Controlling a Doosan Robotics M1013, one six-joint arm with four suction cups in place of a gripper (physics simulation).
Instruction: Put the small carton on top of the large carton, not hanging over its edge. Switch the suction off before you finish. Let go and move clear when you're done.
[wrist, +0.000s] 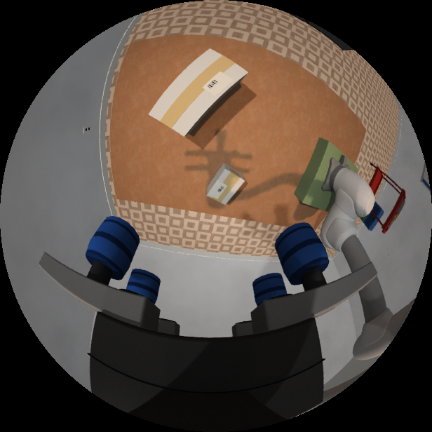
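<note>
The large carton (198, 93), white with a tan tape stripe and a barcode label, lies on the brown area at the upper middle of the wrist view. The small carton (226, 185), white and grey with a tan stripe and a small label, stands apart from it, nearer the middle of the view. My gripper (207, 265) has four blue suction cups in the lower half of the view. The cups hang above the surface, away from both cartons, and carry no carton. The gripper is open.
A green block (312, 175) under the grey arm's base (350, 187) stands at the right. A red-framed cart (377, 178) with a blue part stands beyond it on the grey floor. A patterned border (200, 231) runs around the brown area.
</note>
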